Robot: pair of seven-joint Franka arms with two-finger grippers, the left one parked.
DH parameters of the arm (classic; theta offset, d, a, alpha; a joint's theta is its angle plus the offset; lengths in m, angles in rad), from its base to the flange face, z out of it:
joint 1: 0 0.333 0 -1.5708
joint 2: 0 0 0 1.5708
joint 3: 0 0.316 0.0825 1.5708
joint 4: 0 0 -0.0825 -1.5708
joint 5: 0 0.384 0 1.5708
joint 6: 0 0 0.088 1.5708
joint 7: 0 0.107 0 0
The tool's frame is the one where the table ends.
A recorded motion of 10 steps. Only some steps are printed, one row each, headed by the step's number.
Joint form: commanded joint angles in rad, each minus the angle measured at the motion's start. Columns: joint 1, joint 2, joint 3, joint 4, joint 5, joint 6, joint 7.
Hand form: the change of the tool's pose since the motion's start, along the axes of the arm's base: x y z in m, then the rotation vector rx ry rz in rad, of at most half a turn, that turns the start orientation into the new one. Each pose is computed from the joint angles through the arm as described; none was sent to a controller.
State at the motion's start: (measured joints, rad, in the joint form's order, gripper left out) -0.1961 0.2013 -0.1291 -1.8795 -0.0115 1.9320 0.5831
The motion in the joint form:
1: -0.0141 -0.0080 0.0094 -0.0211 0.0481 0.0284 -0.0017
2: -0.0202 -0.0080 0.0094 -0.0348 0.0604 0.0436 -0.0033
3: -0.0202 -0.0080 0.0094 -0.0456 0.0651 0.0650 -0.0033
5: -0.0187 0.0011 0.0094 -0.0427 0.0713 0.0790 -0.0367
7: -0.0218 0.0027 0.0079 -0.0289 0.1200 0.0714 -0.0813
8: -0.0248 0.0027 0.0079 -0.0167 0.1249 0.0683 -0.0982
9: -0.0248 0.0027 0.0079 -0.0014 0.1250 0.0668 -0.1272
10: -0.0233 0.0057 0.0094 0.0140 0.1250 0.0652 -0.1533
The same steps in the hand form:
1: -0.0019 0.0006 -0.0029 0.0374 -0.0290 -0.0270
2: -0.0043 -0.0017 -0.0079 0.0467 -0.0341 -0.0383
3: -0.0044 -0.0016 -0.0111 0.0466 -0.0454 -0.0412
5: -0.0013 -0.0013 -0.0141 0.0519 -0.0554 -0.0099
7: 0.0014 -0.0018 -0.0092 0.0936 -0.0772 0.0047
8: 0.0034 -0.0039 -0.0040 0.0963 -0.0885 0.0169
9: 0.0067 -0.0049 0.0028 0.0947 -0.1032 0.0470
10: 0.0106 -0.0041 0.0079 0.0936 -0.1145 0.0771

